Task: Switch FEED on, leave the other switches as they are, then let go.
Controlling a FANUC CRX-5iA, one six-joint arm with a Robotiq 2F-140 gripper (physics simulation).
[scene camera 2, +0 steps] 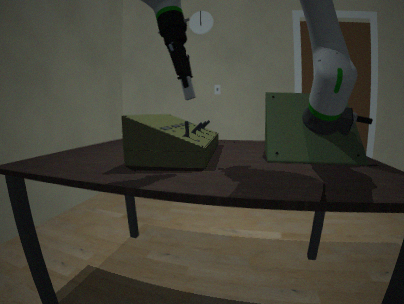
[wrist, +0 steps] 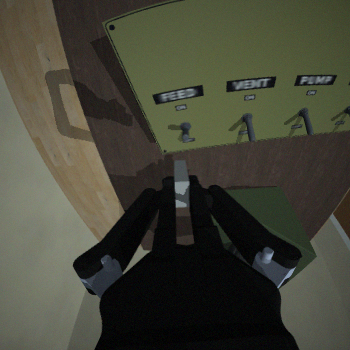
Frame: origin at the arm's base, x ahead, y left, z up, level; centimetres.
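Seen in the pictures: gripper, fingertip midpoint: (scene camera 2: 190, 98) (wrist: 179, 169); arm's base, origin of the base link: (scene camera 2: 321, 120).
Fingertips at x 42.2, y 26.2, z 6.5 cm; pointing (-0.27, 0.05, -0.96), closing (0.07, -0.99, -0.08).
Offsets run from my fingertips to a thing's top centre. Level surfaces: height alone.
The olive sloped console (scene camera 2: 160, 145) (wrist: 200, 40) stands on the table. Its FEED lever @[dy -0.6, dx +1.7, dz -6.9 cm] (scene camera 2: 187, 129) (wrist: 185, 128) stands nearly upright in the scene view and looks short in the wrist view, under the FEED label @[dy +1.0, dx +8.4, dz -8.9 cm] (wrist: 178, 94) and its ON mark. The VENT lever @[dy -12.6, dx +3.2, dz -7.8 cm] (wrist: 250, 128) and PUMP lever @[dy -24.2, dx +6.0, dz -7.8 cm] (wrist: 307, 122) look longer and lean the other way, away from their labels; part of a fourth lever shows at the right edge. My gripper (scene camera 2: 189, 98) (wrist: 179, 169) is shut and empty. It hangs above the console, apart from the levers.
A green panel (scene camera 2: 282, 130) (wrist: 265, 210) stands to the right of the console on the dark table @[dz -20.6 cm] (scene camera 2: 165, 185). A grey arm section (scene camera 2: 330, 75) with a green ring is in front of that panel. A door (scene camera 2: 357, 60) is behind.
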